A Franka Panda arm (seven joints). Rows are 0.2 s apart.
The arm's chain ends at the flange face. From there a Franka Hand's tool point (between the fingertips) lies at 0.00 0.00 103.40 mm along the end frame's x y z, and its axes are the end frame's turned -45 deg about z.
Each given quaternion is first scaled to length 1.
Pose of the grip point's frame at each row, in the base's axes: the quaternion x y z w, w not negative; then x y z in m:
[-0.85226, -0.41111, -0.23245, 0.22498, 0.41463, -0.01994, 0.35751]
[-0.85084, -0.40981, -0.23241, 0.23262, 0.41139, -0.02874, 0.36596]
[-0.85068, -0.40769, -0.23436, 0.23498, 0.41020, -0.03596, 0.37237]
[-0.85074, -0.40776, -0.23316, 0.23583, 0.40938, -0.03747, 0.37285]
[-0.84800, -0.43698, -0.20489, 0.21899, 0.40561, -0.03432, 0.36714]
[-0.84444, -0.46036, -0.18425, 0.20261, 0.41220, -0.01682, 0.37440]
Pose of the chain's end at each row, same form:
[-0.94471, -0.05367, -0.12866, 0.29681, 0.39279, -0.07935, 0.43927]
[-0.94290, -0.05301, -0.12570, 0.30385, 0.39021, -0.08937, 0.44700]
[-0.94194, -0.05112, -0.12660, 0.30678, 0.38878, -0.09706, 0.45299]
[-0.94202, -0.05116, -0.12516, 0.30710, 0.38825, -0.09862, 0.45351]
[-0.95068, -0.07920, -0.10549, 0.28073, 0.38947, -0.09124, 0.45194]
[-0.95633, -0.10216, -0.09269, 0.25770, 0.39931, -0.06974, 0.46229]

